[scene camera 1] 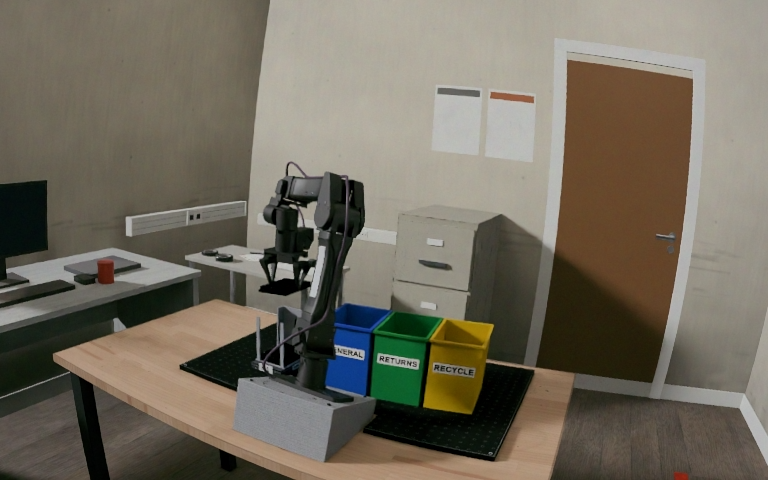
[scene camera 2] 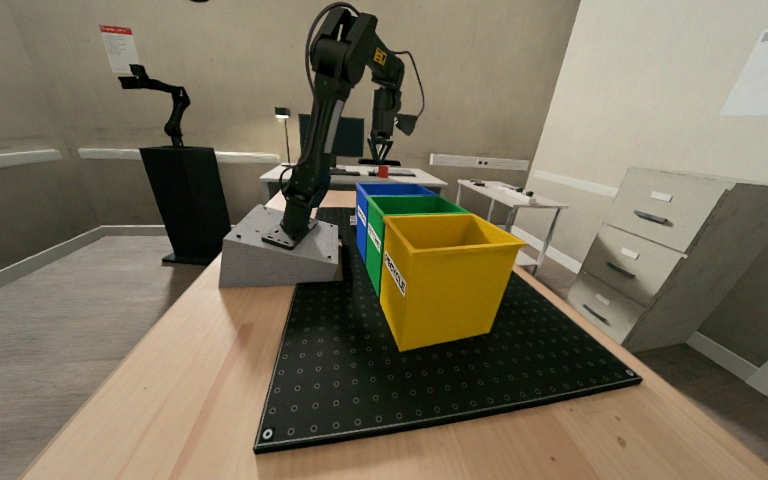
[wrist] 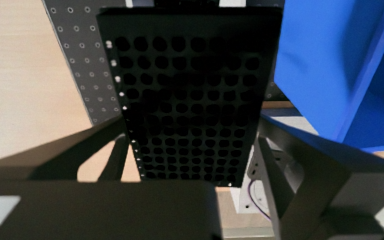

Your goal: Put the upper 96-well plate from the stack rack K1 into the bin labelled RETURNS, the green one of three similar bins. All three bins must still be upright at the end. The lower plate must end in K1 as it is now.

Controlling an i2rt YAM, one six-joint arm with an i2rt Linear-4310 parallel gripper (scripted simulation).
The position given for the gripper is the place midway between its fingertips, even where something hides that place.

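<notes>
The gripper [scene camera 1: 284, 288] is visible in scene camera 2 [scene camera 2: 377, 163] and in the wrist view [wrist: 191, 120] too. A blue bin [scene camera 1: 352, 370] likewise shows in scene camera 2 [scene camera 2: 373, 189] and in the wrist view [wrist: 323, 61]. The scene also has a black 96-well plate [wrist: 200, 80]. There is a green returns bin [scene camera 2: 381, 206], which is out of frame in the wrist view, and a yellow recycle bin [scene camera 2: 443, 277]; in the wrist view the yellow recycle bin is out of frame.
</notes>
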